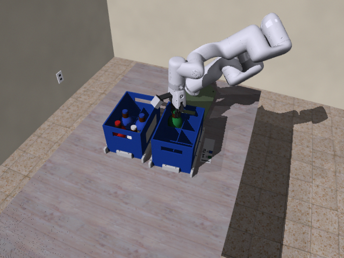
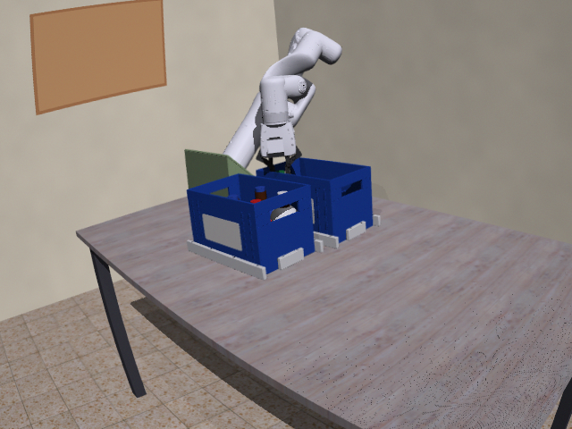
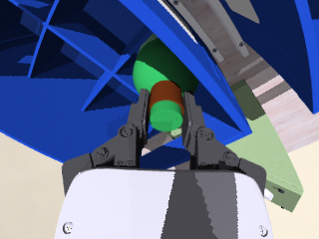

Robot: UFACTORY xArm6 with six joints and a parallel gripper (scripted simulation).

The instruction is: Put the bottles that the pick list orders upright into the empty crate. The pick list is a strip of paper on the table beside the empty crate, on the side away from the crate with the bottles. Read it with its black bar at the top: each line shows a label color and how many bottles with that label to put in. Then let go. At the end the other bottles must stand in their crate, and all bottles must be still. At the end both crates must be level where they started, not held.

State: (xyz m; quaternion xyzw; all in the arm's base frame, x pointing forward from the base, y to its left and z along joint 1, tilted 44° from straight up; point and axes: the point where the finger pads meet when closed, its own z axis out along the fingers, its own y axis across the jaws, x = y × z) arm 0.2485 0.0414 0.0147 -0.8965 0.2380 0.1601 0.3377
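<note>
My hand is 70 mm above the green-labelled bottle. Round my hand: white-labelled bottle 190 mm ahead, 110 mm to the right, 70 mm below; blue-labelled bottle 110 mm ahead, 130 mm to the right, 70 mm below; pick list 20 mm ahead, 190 mm to the left, 160 mm below.
</note>
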